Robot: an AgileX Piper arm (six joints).
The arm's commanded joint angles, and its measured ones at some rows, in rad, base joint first. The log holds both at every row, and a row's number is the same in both.
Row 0, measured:
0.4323, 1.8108, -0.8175, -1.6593, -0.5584, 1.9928
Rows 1 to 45, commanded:
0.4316, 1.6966, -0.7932, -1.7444, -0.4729, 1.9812
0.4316, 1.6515, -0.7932, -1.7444, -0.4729, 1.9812
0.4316, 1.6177, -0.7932, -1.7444, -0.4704, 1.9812
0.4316, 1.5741, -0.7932, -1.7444, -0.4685, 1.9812
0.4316, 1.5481, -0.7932, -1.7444, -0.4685, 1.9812
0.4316, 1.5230, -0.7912, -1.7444, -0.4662, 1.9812
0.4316, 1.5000, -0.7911, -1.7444, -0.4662, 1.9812
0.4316, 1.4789, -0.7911, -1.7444, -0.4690, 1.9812
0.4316, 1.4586, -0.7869, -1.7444, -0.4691, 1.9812
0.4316, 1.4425, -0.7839, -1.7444, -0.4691, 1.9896
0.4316, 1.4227, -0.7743, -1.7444, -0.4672, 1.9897
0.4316, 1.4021, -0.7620, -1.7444, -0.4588, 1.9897
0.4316, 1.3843, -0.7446, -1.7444, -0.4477, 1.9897
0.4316, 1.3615, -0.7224, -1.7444, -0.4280, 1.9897
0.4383, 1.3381, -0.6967, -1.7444, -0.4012, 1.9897
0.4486, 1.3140, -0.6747, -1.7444, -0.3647, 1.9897
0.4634, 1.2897, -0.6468, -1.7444, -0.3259, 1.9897
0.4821, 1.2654, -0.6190, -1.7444, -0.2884, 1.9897
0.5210, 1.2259, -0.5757, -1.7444, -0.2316, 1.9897
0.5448, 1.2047, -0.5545, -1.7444, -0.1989, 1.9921
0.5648, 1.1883, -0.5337, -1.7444, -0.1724, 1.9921
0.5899, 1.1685, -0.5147, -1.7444, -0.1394, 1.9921
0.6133, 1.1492, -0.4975, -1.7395, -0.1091, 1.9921
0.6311, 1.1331, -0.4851, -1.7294, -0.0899, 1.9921
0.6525, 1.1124, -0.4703, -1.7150, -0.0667, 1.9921
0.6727, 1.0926, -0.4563, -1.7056, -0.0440, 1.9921
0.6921, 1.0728, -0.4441, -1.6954, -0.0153, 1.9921
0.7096, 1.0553, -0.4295, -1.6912, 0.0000, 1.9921
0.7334, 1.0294, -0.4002, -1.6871, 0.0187, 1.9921
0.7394, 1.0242, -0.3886, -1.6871, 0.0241, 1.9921
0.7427, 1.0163, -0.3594, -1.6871, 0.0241, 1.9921
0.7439, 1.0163, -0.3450, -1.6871, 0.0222, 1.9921
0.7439, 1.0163, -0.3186, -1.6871, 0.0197, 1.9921
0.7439, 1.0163, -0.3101, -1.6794, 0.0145, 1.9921
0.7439, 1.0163, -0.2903, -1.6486, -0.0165, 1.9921
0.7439, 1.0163, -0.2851, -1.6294, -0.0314, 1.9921
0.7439, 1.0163, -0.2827, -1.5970, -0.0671, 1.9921
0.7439, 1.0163, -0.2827, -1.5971, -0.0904, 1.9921
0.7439, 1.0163, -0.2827, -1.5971, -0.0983, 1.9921
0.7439, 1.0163, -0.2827, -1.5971, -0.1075, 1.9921
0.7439, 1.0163, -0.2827, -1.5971, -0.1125, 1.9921
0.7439, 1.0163, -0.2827, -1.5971, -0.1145, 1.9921
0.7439, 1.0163, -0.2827, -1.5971, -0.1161, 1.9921
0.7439, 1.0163, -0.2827, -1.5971, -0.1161, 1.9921
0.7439, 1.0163, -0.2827, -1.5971, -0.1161, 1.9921
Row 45, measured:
0.7414, 1.0239, -0.2875, -1.5970, -0.1134, 1.9918
